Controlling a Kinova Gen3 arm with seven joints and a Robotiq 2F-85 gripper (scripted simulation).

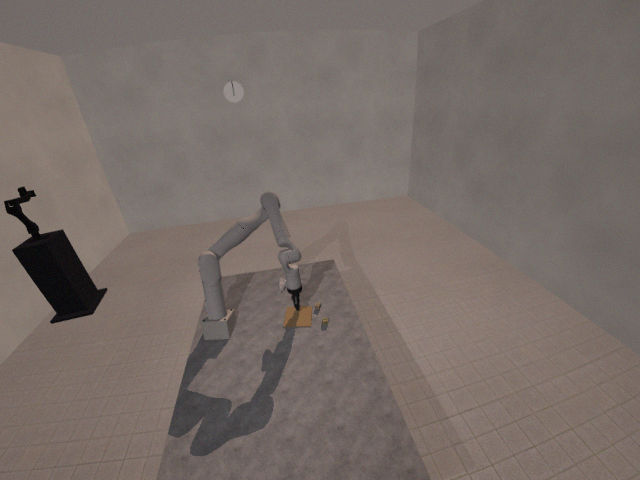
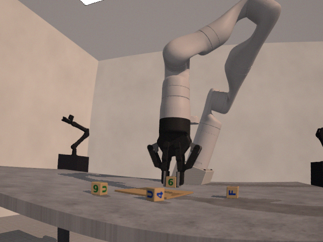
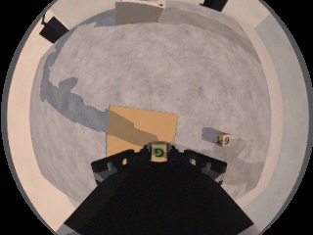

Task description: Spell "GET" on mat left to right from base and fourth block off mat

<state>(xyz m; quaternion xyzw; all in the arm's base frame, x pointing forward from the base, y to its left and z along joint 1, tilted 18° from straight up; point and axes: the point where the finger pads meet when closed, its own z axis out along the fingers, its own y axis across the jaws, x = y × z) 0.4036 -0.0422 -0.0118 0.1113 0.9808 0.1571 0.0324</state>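
Now: the mat 10 mm behind my hand, 40 mm to the right of it and 40 mm below it. From my hand the other things lie so: E block (100 mm ahead, 140 mm to the right, 20 mm below); then F block (20 mm ahead, 140 mm to the left, 20 mm below).
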